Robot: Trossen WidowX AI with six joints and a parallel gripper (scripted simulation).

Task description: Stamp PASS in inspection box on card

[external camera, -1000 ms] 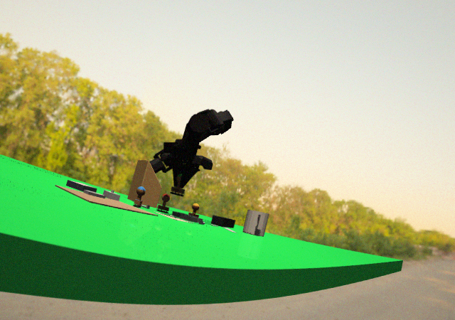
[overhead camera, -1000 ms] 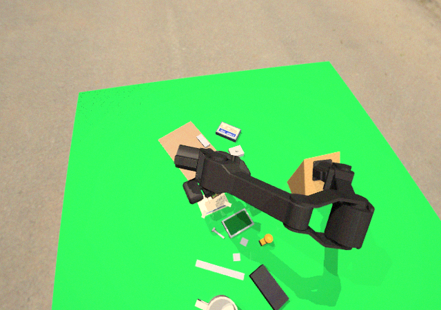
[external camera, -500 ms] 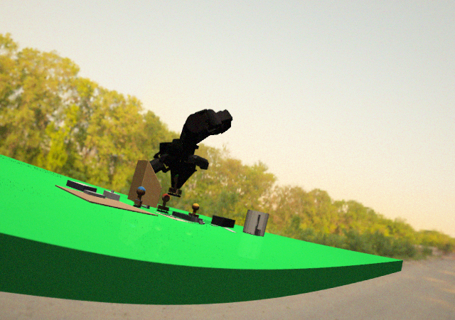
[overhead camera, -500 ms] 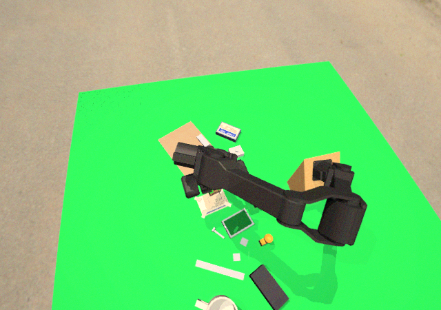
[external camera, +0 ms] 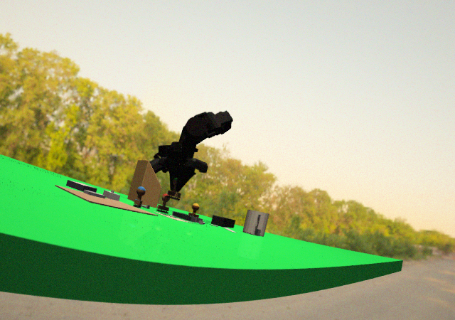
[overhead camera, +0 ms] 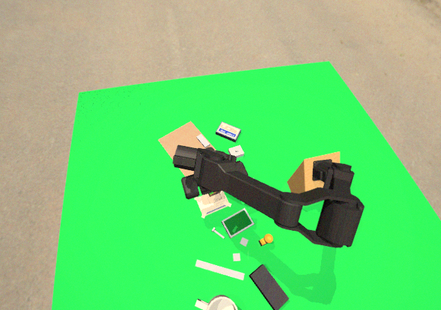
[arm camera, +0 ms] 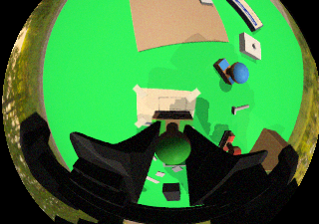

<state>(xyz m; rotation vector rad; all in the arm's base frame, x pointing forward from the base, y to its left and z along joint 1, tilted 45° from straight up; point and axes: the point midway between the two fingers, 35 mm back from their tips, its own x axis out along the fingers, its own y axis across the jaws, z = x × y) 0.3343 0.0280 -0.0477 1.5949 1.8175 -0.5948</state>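
The card lies 1 cm ahead of my gripper tip, 2 cm to the left of it and 8 cm below it. Also, from my gripper tip: blue-knobbed stamp: 7 cm behind, 8 cm to the right, 6 cm below; then green-knobbed stamp: right at my gripper tip; then ink pad: 6 cm behind, 10 cm to the left, 8 cm below.
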